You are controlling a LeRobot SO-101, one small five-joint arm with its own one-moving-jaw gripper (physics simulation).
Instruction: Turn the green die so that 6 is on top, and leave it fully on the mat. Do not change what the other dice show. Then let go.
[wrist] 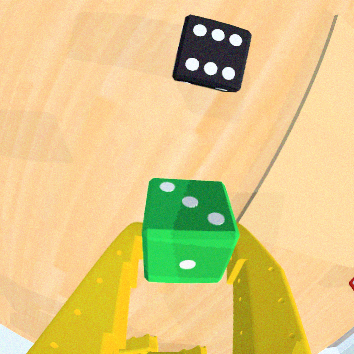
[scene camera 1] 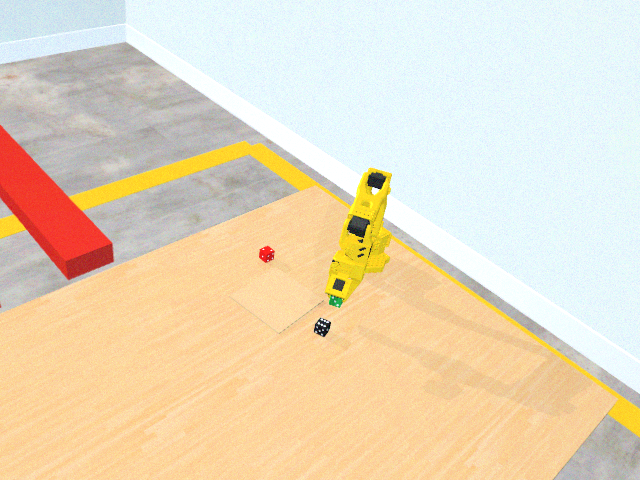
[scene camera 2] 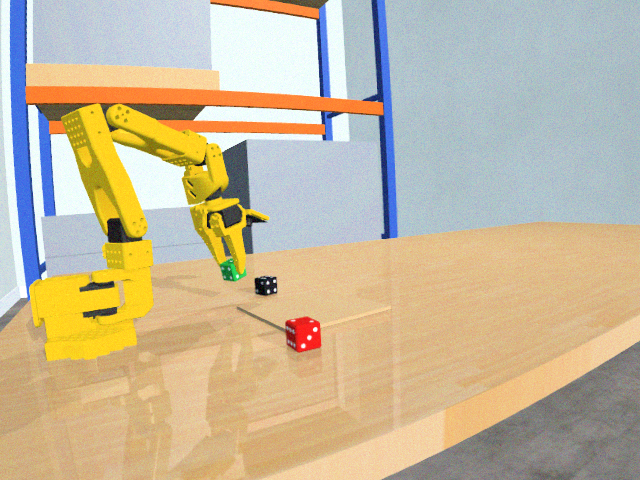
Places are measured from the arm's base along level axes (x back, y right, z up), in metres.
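Pixels of known places: hand at its tool point: (wrist: 145, 236) (scene camera 1: 342, 299) (scene camera 2: 226, 268); arm's base at its link origin: (wrist: 165, 349) (scene camera 2: 111, 339).
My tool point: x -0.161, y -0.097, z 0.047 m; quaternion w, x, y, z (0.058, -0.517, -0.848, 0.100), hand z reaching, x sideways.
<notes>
Ahead of a thing's pixels: the offset from my tool point to its middle. Level surfaces: height alone.
The green die @(dz -0.001, dx -0.007, dy +0.010 m) (scene camera 1: 336, 301) (scene camera 2: 227, 270) (wrist: 189, 215) is held between the jaws of my gripper (scene camera 1: 336, 297) (scene camera 2: 231, 267) (wrist: 190, 231), a little above the table. In the wrist view its far face shows three pips and its near face one pip; the jaws cover its two sides. The square wooden mat @(dz -0.045, dx -0.074, dy +0.113 m) (scene camera 1: 276, 302) (scene camera 2: 320, 310) (wrist: 310, 175) lies beside the held die, which is outside its edge. The black die @(dz -0.034, dx -0.061, dy -0.010 m) (scene camera 1: 322, 327) (scene camera 2: 266, 285) (wrist: 212, 54) stands off the mat with 6 on top. The red die @(dz -0.034, dx -0.009, dy +0.227 m) (scene camera 1: 266, 254) (scene camera 2: 303, 334) (wrist: 352, 284) stands off the mat's other side.
The wooden table top @(dz -0.047 m) (scene camera 1: 206, 392) (scene camera 2: 491, 289) carries the arm's base (scene camera 2: 90, 330) and the dice. A red beam (scene camera 1: 51, 206) lies beyond the table's left edge in scene camera 1. A storage rack (scene camera 2: 388, 170) stands behind the table.
</notes>
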